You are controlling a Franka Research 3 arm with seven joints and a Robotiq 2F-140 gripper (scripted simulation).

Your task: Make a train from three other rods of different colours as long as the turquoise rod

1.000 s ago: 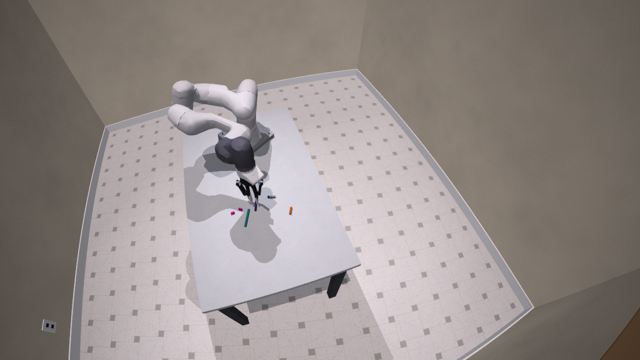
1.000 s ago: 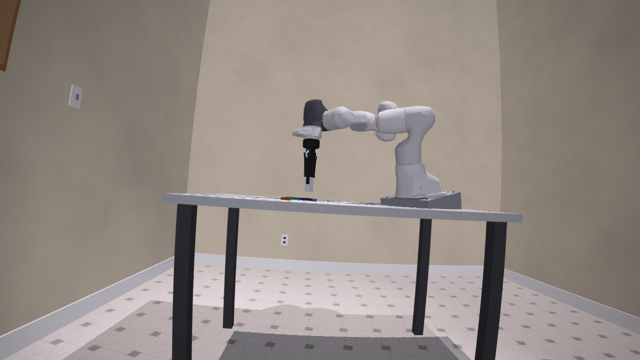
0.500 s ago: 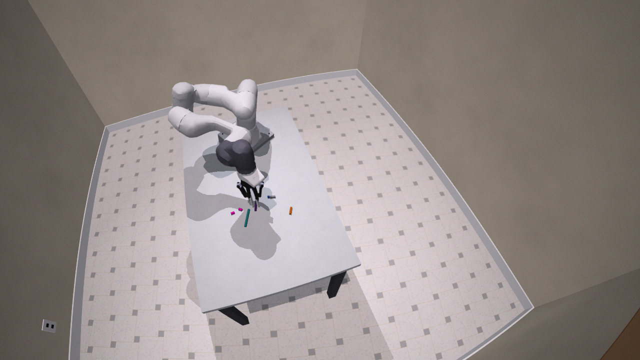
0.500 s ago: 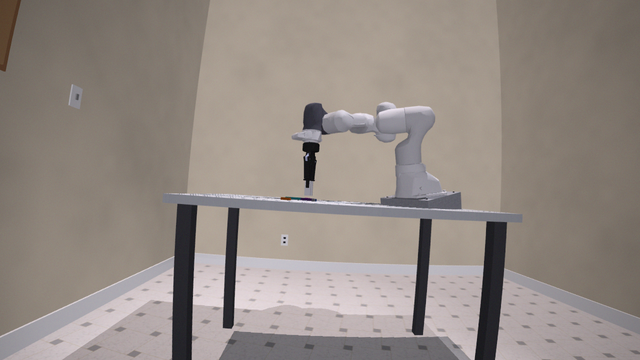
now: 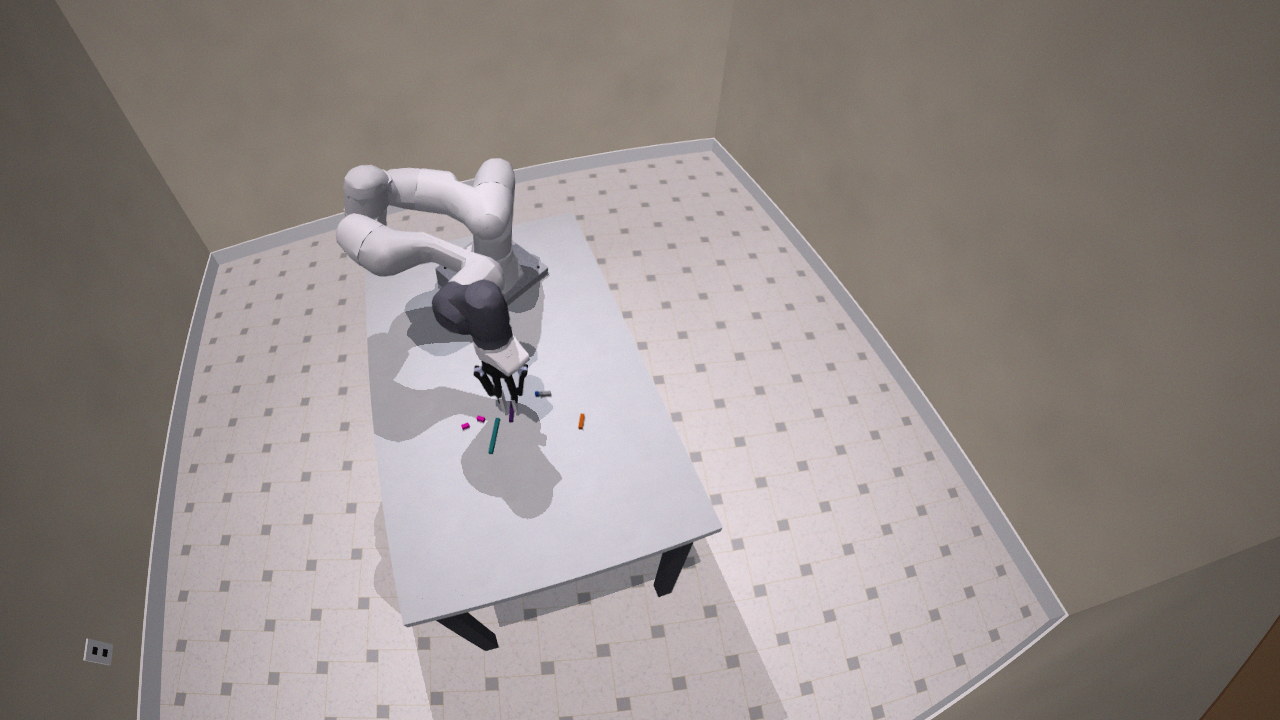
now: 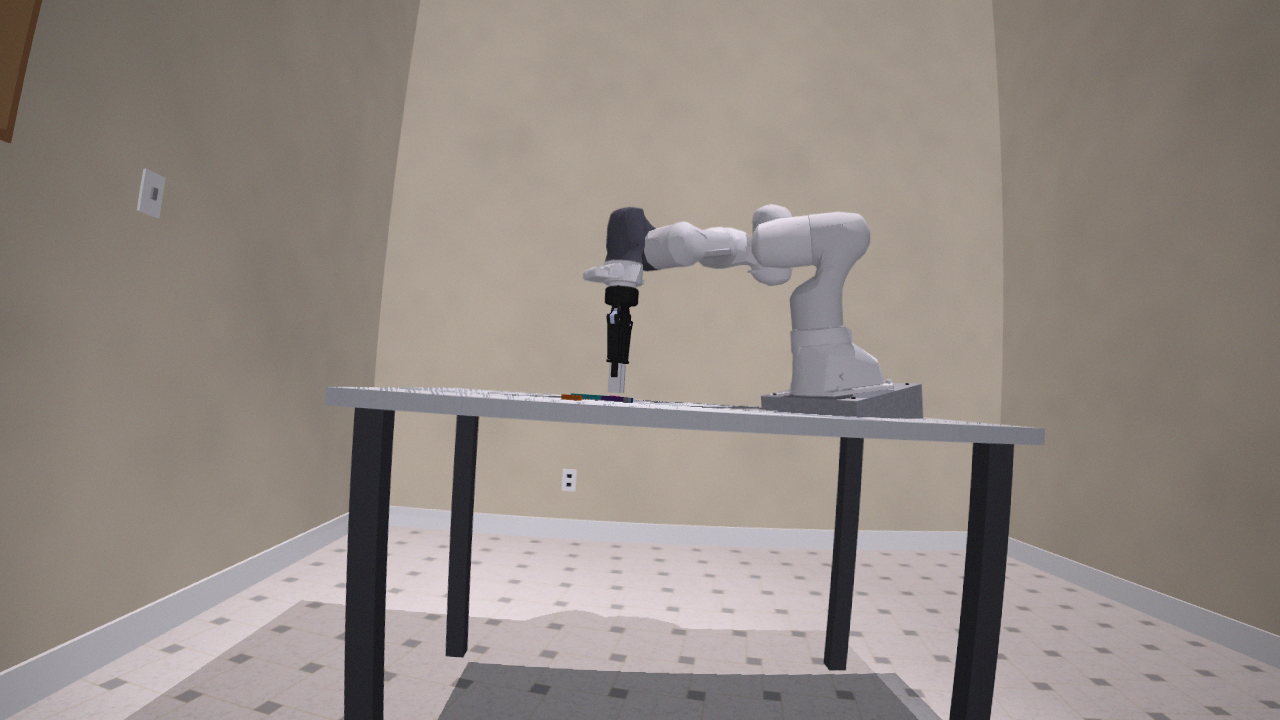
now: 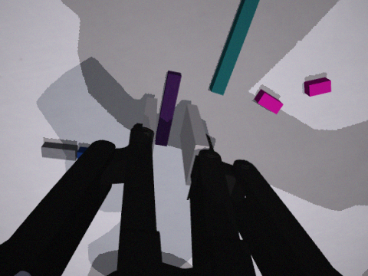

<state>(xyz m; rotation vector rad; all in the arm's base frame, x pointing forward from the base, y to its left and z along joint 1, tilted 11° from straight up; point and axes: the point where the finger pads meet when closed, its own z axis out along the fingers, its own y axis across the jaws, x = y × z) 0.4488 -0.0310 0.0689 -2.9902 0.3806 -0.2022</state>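
Now: the purple rod 5 cm below my hand. The rest, counted from my hand: turquoise rod: 6 cm ahead, 6 cm to the right, 5 cm below; then grey rod: 3 cm behind, 10 cm to the left, 5 cm below; then blue rod: 3 cm behind, 8 cm to the left, 5 cm below.
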